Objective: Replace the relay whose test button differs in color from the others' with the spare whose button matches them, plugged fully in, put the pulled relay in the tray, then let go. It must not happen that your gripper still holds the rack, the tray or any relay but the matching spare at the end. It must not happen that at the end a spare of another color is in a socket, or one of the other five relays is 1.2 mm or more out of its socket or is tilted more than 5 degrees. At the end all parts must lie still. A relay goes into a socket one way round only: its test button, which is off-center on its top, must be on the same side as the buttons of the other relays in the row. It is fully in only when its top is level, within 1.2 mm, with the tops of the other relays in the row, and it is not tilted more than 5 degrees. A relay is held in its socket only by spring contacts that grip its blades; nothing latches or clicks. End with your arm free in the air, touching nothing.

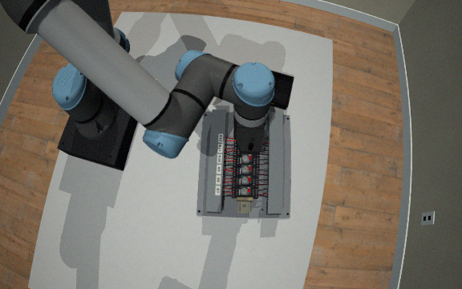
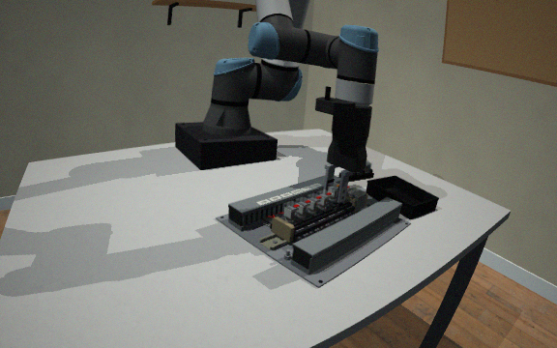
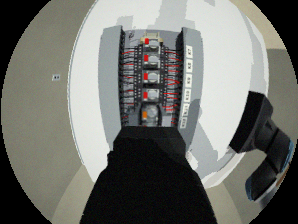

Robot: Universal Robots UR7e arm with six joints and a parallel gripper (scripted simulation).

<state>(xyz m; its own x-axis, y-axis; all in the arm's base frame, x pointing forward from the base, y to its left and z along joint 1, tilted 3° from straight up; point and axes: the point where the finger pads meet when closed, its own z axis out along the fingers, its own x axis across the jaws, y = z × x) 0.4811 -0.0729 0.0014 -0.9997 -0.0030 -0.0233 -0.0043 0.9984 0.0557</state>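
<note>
Right now the black tray is 60 mm ahead of my hand, 220 mm to the left of it and 50 mm below it.
</note>
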